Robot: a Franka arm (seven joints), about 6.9 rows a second.
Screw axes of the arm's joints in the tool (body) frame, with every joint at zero. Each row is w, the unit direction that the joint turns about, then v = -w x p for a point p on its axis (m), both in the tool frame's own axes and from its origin. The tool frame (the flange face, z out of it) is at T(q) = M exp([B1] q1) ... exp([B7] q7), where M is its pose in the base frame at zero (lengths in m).
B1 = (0, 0, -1, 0.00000, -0.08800, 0.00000)
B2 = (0, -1, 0, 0.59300, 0.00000, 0.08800)
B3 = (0, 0, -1, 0.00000, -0.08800, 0.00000)
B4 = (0, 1, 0, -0.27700, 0.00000, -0.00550)
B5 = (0, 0, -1, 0.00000, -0.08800, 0.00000)
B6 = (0, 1, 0, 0.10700, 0.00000, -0.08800)
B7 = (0, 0, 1, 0.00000, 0.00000, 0.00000)
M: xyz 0.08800 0.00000 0.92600 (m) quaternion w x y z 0 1 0 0
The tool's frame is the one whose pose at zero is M.
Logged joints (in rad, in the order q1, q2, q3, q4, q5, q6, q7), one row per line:
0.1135, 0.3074, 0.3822, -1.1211, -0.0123, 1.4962, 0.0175
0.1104, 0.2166, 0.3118, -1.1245, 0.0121, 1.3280, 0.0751
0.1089, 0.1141, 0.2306, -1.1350, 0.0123, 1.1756, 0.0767
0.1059, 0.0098, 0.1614, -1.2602, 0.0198, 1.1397, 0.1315
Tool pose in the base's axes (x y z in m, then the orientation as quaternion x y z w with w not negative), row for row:
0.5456, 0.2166, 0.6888, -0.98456, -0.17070, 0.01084, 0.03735
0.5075, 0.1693, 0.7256, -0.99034, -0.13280, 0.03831, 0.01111
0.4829, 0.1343, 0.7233, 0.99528, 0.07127, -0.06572, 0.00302
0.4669, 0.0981, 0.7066, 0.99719, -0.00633, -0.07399, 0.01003
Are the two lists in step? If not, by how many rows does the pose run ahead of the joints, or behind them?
The pose runs 1 row ahead of the joints: the pose in row i belongs to the joints in row i + 1.
